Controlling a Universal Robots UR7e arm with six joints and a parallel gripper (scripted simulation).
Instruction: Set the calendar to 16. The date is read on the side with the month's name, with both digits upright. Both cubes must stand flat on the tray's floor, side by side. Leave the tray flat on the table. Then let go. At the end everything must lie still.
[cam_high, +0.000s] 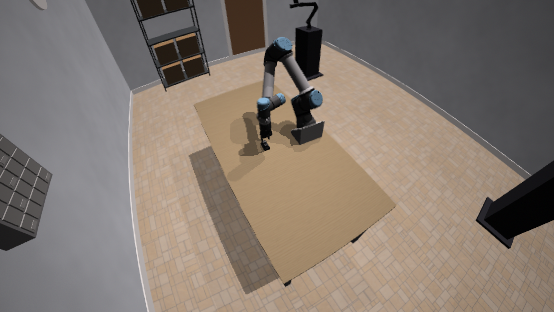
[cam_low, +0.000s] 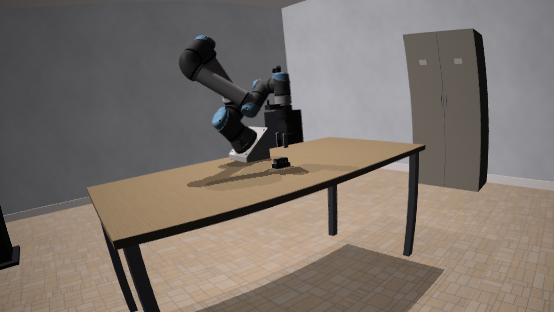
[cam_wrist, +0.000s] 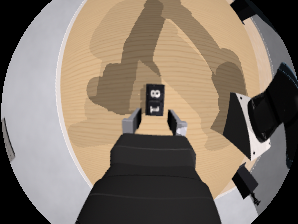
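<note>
The black date cube lies 8 cm below my hand. From my hand the other things lie so: dark calendar tray: 10 cm below, 2 cm to the right.
</note>
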